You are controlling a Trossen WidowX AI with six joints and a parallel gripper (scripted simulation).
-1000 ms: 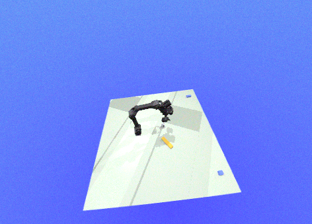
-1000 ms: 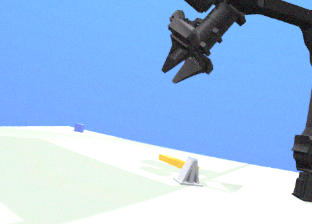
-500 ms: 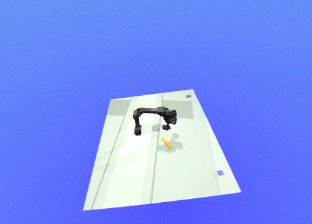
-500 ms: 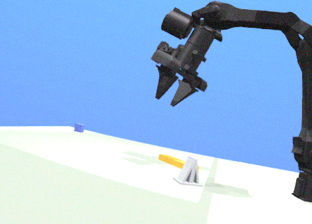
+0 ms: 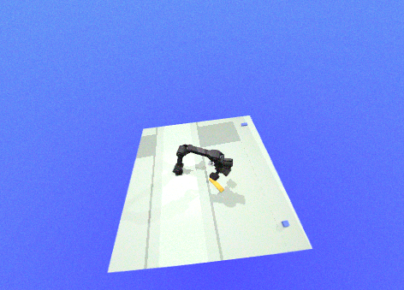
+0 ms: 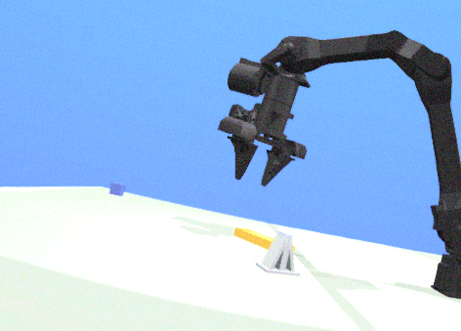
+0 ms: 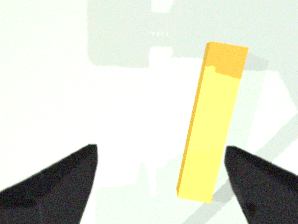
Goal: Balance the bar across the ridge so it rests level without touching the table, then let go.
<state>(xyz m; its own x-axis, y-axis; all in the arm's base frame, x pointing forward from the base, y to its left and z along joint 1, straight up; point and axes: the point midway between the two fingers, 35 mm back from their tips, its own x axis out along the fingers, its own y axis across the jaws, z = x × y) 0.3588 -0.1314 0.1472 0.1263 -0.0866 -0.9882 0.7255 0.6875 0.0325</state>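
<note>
Now: the yellow bar 4 cm behind my gripper tip, 2 cm to the right of it and 10 cm below it.
</note>
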